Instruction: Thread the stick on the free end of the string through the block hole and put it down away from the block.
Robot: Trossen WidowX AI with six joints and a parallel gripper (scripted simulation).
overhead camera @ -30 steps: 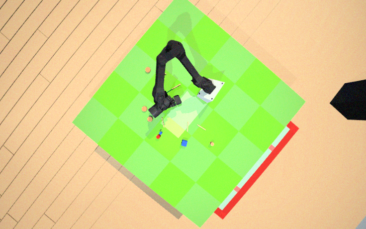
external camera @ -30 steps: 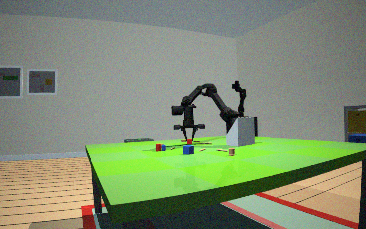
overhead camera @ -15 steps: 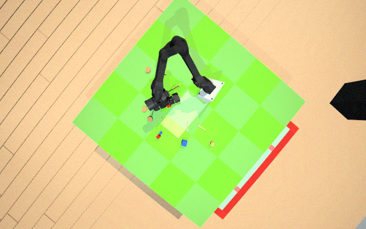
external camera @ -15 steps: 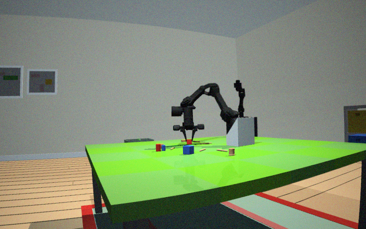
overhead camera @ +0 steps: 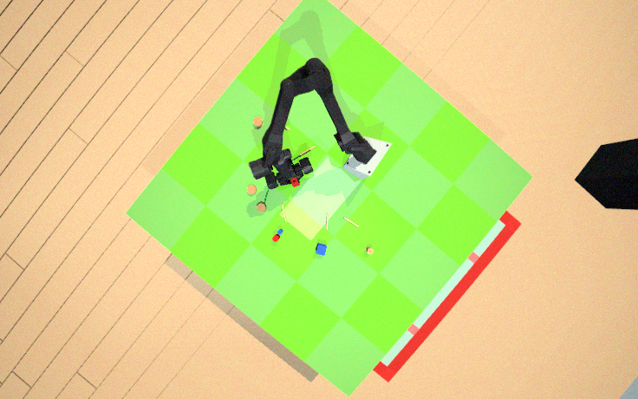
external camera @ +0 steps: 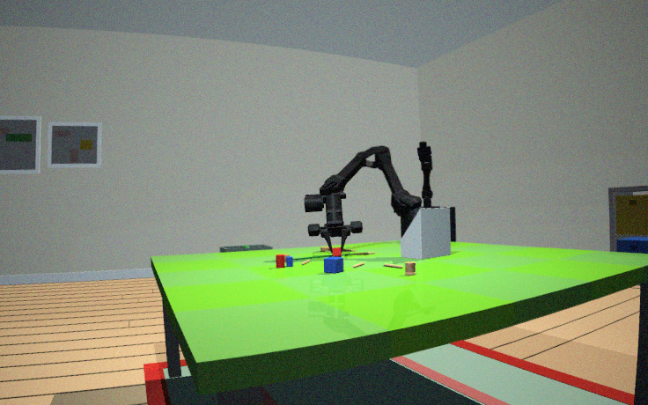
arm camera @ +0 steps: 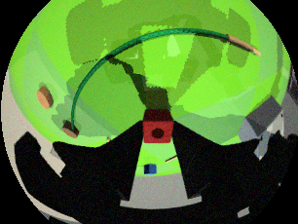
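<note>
My gripper tip is 12 cm past the thin wooden stick, 5 cm to the left of it and 2 cm above it. From my gripper tip the other things lie so: red cylinder 24 cm ahead, 9 cm to the left; then round wooden button 18 cm ahead, 4 cm to the right, 1 cm below; then red block right at my gripper tip.
</note>
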